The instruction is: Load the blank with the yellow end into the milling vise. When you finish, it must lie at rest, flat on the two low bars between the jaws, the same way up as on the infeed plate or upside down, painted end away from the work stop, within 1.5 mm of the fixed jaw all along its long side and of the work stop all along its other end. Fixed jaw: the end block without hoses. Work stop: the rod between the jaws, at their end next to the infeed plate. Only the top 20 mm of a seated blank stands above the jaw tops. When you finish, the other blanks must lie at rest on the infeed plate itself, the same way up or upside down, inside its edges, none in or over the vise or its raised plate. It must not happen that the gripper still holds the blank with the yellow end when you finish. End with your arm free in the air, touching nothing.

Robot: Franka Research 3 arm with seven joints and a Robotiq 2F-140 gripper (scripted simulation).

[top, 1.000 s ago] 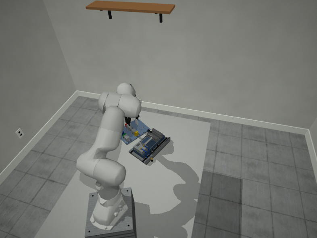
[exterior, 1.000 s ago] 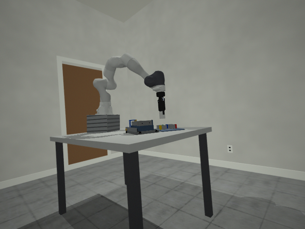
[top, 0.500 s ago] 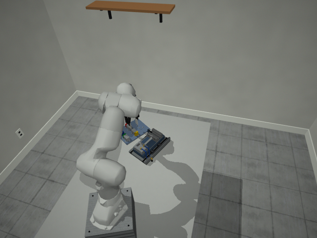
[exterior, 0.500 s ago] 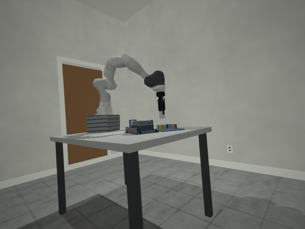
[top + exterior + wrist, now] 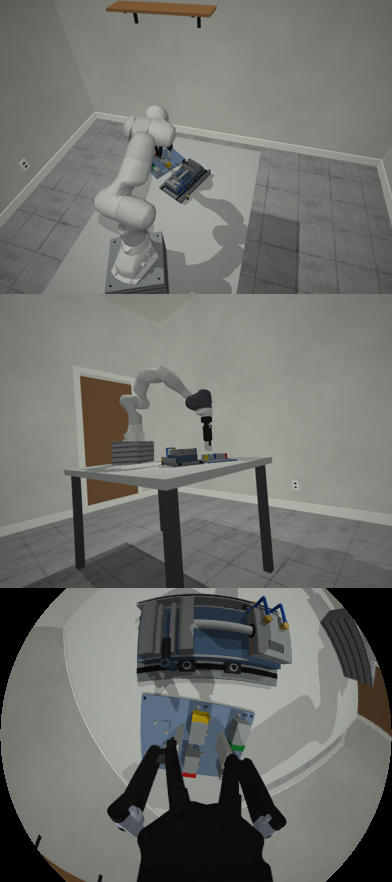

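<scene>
The yellow-ended blank is 8 cm below my hand. Round my hand: red-ended blank: 4 cm ahead, 8 cm to the left, 8 cm below; green-ended blank: 8 cm behind, 4 cm to the left, 8 cm below; blue infeed plate: 3 cm ahead, 4 cm to the left, 10 cm below.
</scene>
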